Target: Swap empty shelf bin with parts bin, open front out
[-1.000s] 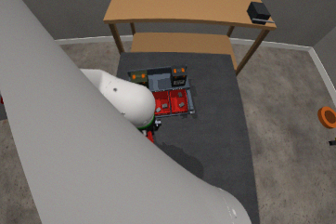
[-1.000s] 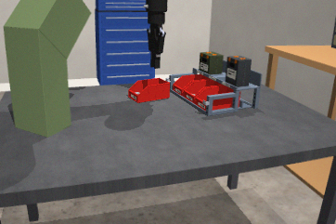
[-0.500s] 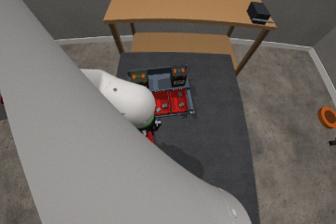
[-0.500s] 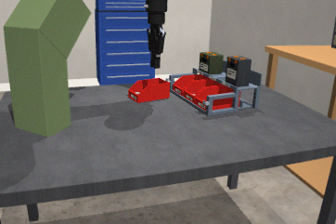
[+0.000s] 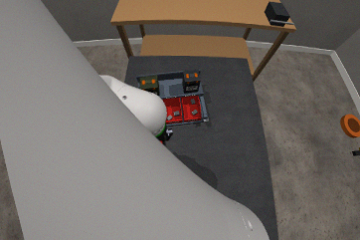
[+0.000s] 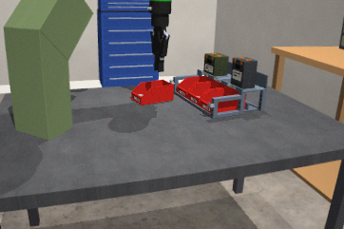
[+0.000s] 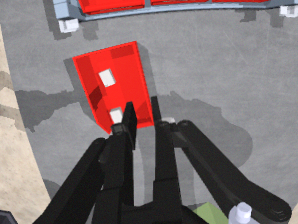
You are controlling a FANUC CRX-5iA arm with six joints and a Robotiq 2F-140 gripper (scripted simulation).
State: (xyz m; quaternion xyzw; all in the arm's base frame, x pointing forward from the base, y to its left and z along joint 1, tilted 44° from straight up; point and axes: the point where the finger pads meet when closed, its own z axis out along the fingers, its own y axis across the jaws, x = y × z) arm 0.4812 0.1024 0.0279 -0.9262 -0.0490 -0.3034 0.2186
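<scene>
My gripper is now 10 mm short of the part, 70 mm to the right of it and 170 mm above it. From my hand the other things lie so: grey shelf (260 mm ahead, 40 mm to the right, 110 mm below); then dark box (340 mm ahead, 150 mm to the right, 20 mm below).
</scene>
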